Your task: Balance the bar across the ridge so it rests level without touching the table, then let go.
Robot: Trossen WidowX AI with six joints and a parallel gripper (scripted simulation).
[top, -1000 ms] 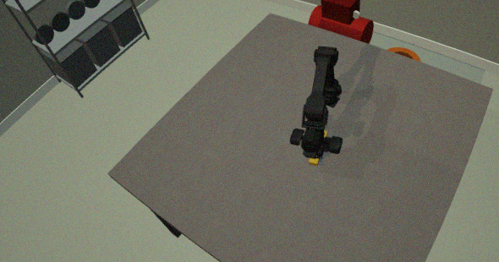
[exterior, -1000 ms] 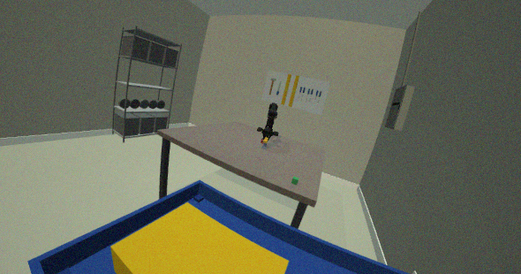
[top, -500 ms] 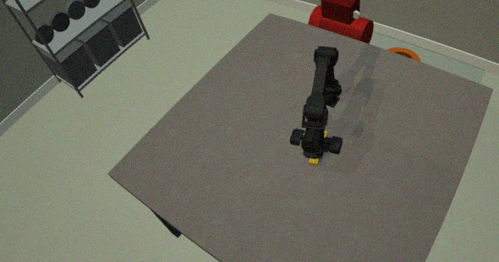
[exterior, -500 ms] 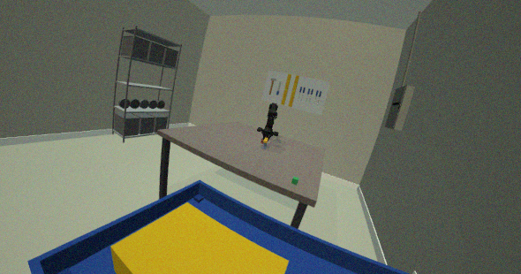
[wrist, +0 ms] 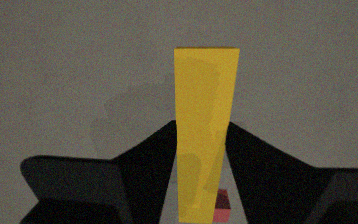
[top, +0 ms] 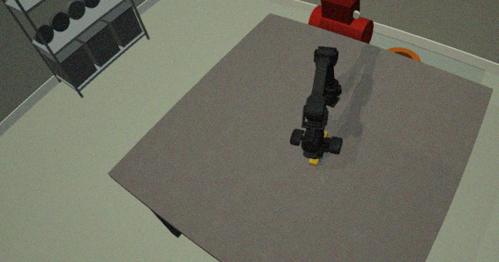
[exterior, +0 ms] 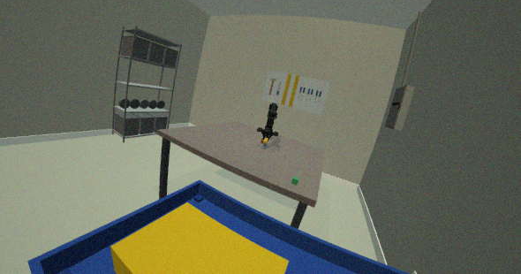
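Now: the yellow bar 3 cm behind my gripper tip and 1 cm to the right of it. Also, from my gripper tip: small green cube 42 cm ahead, 38 cm to the left, 6 cm below; then small red cube 16 cm behind, 8 cm to the right, 6 cm below.
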